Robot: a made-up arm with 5 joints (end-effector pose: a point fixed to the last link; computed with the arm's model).
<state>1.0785 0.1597 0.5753 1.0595 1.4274</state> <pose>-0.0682 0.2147 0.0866 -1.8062 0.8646 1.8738</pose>
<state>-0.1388 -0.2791 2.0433 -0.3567 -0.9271</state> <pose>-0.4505 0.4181 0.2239 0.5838 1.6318 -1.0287</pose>
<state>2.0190 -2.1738 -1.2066 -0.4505 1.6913</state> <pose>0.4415 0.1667 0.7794 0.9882 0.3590 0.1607</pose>
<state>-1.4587 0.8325 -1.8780 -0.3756 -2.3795</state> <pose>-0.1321 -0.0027 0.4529 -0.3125 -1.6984 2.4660</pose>
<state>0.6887 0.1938 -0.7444 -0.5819 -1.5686</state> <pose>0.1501 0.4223 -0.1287 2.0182 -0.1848 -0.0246</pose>
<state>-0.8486 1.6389 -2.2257 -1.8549 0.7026</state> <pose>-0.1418 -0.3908 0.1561 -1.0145 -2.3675 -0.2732</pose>
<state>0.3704 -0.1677 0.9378 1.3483 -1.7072</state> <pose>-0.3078 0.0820 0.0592 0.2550 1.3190 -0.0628</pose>
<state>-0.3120 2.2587 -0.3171 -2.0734 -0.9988</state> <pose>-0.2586 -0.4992 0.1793 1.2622 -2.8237 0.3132</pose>
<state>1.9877 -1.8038 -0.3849 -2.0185 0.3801</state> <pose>0.3666 0.2746 0.7618 -2.2254 -1.4232 0.3414</pose>
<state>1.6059 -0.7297 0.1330 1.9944 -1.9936</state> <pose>-0.1043 0.2006 0.1550 0.5544 1.6523 0.6128</pose>
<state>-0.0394 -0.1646 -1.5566 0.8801 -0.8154</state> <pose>0.2697 0.2204 0.1862 0.0759 -1.5946 0.0815</pose>
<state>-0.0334 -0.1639 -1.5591 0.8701 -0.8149</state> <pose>0.2716 0.2222 0.1854 0.0832 -1.5908 0.0880</pose>
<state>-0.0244 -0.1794 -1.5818 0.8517 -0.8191</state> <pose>0.2709 0.2363 0.1902 0.1153 -1.6030 0.1163</pose>
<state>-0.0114 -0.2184 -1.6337 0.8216 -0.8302</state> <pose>0.2651 0.2677 0.2037 0.1842 -1.6374 0.1758</pose>
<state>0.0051 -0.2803 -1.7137 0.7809 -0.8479</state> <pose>0.2502 0.3152 0.2265 0.2901 -1.6909 0.2643</pose>
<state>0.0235 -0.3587 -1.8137 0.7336 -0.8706</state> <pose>0.2231 0.3716 0.2571 0.4248 -1.7554 0.3716</pose>
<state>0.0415 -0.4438 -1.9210 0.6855 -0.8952</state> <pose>0.1844 0.4270 0.2921 0.5724 -1.8213 0.4825</pose>
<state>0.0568 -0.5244 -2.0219 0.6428 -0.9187</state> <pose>0.1397 0.4725 0.3266 0.7135 -1.8809 0.5818</pose>
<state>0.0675 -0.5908 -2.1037 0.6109 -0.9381</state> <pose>0.0978 0.5038 0.3554 0.8292 -1.9286 0.6581</pose>
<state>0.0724 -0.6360 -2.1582 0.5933 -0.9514</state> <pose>0.0669 0.5210 0.3747 0.9058 -1.9617 0.7053</pose>
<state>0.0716 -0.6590 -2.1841 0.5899 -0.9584</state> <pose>0.0505 0.5278 0.3839 0.9410 -1.9803 0.7252</pose>
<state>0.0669 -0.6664 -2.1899 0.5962 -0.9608</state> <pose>0.0450 0.5284 0.3860 0.9469 -1.9889 0.7269</pose>
